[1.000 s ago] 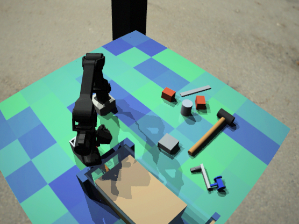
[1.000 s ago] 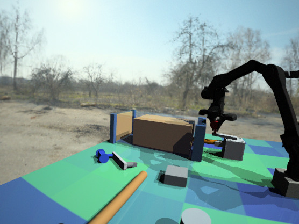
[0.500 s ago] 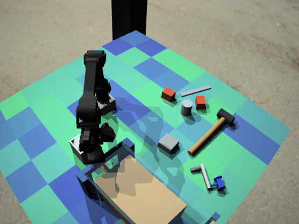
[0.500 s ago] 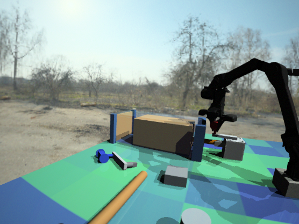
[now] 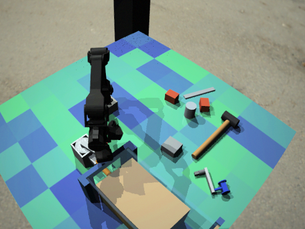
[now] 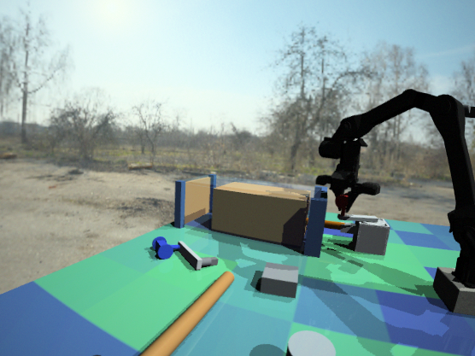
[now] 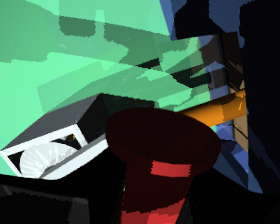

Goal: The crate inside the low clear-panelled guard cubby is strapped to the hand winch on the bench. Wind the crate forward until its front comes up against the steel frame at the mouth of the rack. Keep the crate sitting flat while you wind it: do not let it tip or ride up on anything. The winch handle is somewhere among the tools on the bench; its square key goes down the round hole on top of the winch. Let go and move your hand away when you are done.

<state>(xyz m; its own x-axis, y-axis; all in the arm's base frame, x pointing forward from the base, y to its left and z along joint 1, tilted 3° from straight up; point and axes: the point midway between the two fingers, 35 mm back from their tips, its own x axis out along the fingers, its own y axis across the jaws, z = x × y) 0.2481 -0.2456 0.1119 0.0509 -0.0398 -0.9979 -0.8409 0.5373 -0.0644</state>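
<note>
Now: the blue frame 6 cm ahead of my gripper tip, 3 cm to the right of it and 1 cm below it. From my gripper tip the other things lie so: grey winch (11 cm behind, 8 cm below, 3 cm to the right); red knob (2 cm above); red-knobbed crank (4 cm behind, 1 cm to the right, 1 cm below).
</note>
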